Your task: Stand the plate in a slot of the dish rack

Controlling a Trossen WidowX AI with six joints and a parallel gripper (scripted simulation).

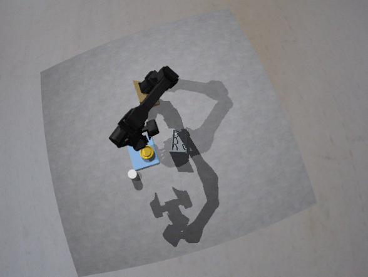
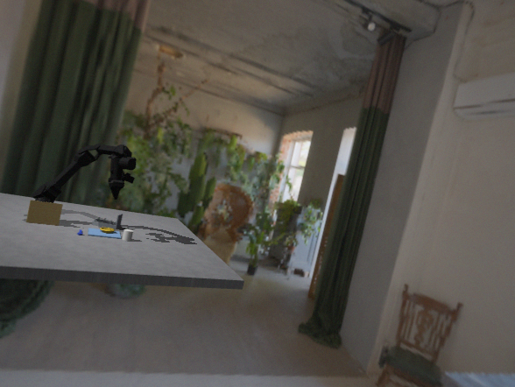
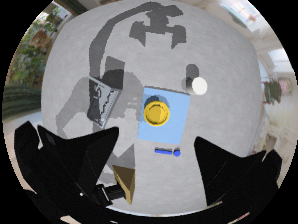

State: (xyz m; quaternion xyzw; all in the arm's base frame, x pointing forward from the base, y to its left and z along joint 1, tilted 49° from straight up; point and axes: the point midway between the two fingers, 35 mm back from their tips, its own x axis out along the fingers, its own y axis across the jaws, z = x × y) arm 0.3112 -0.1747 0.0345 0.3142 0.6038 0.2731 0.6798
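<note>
The yellow plate lies 1 cm behind my gripper tip and 17 cm below it. From my gripper tip the other things lie so: grey dish rack: 16 cm to the left, 16 cm below; then blue flat board: 2 cm behind, 2 cm to the right, 18 cm below; then white cup: 8 cm ahead, 10 cm to the right, 16 cm below.
</note>
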